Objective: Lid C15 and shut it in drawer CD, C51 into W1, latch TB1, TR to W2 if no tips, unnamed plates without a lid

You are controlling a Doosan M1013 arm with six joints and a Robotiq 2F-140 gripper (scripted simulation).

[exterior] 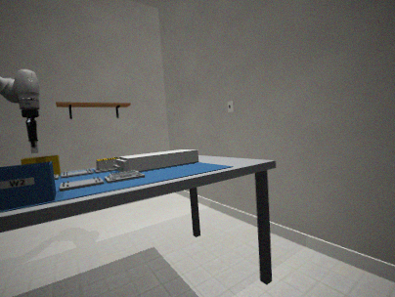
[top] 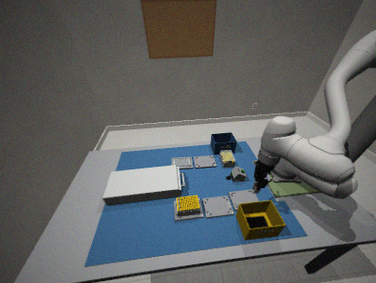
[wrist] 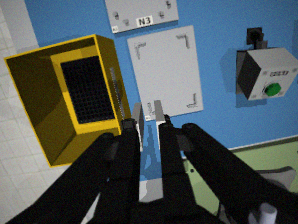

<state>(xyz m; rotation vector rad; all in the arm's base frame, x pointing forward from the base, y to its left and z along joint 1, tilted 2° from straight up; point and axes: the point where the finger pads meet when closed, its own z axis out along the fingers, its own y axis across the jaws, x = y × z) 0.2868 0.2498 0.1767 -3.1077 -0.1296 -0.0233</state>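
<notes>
My gripper is now 21 cm to the left of the DONE key box, 13 cm above it and 2 cm short of it. Also, from my hand: yellow waste bin W1 (14 cm below, 11 cm to the left); then black plate (17 cm below, 12 cm to the left); then grey nest N3 (19 cm ahead, 18 cm below, 1 cm to the left).
</notes>
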